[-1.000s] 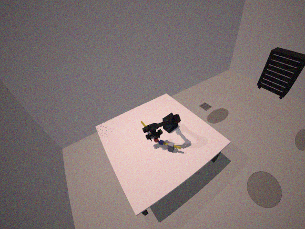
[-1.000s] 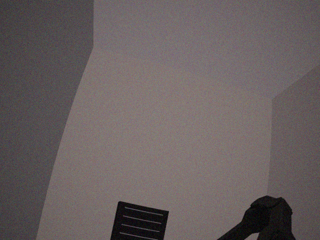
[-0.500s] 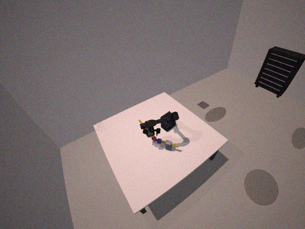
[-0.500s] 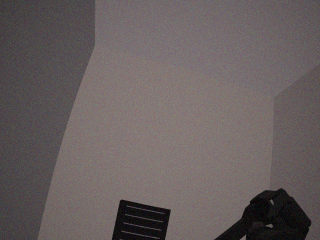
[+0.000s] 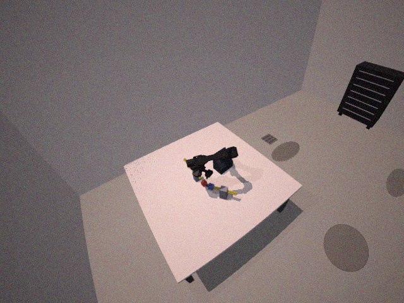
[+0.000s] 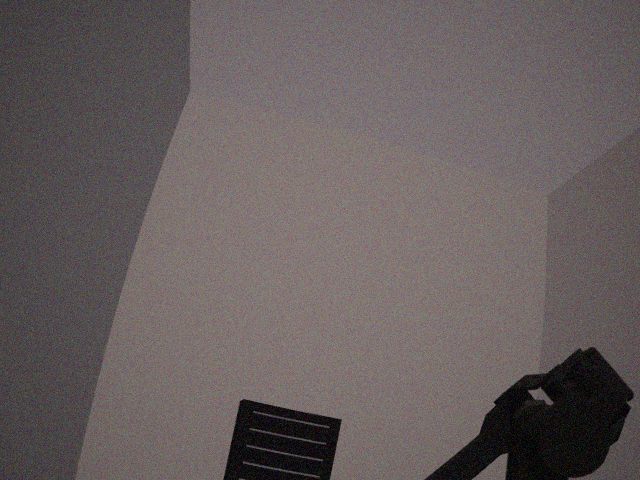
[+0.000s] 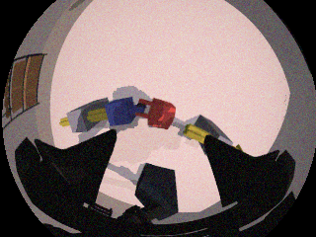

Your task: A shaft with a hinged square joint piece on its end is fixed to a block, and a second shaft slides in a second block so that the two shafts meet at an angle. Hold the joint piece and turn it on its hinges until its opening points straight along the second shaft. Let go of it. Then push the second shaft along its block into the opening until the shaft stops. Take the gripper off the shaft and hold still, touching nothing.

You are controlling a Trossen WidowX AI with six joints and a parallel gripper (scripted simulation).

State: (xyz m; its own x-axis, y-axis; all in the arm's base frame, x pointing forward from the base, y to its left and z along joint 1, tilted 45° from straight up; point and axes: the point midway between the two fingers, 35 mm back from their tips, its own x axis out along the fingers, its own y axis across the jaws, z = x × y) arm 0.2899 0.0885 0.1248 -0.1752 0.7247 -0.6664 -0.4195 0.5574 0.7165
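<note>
Right now the red square joint piece is 100 mm below my gripper tip and 10 mm behind it.
</note>
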